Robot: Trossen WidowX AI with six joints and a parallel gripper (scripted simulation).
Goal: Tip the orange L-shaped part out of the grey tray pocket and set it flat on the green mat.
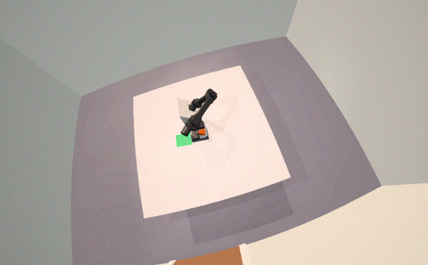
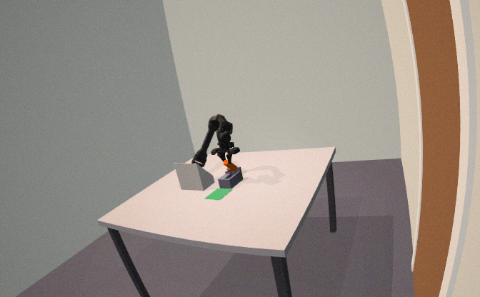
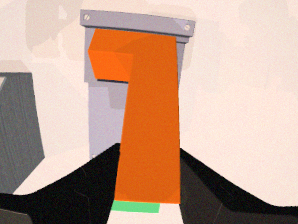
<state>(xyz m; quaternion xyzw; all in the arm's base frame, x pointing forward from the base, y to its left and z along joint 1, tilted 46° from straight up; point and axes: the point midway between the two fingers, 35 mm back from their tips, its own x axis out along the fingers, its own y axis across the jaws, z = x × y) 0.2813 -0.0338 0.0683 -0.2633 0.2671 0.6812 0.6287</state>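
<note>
The green mat is 1 cm behind my gripper tip, 15 cm to the right of it and 16 cm below it. Round my gripper tip: orange L-shaped part 2 cm behind, 3 cm to the left, 3 cm below.
</note>
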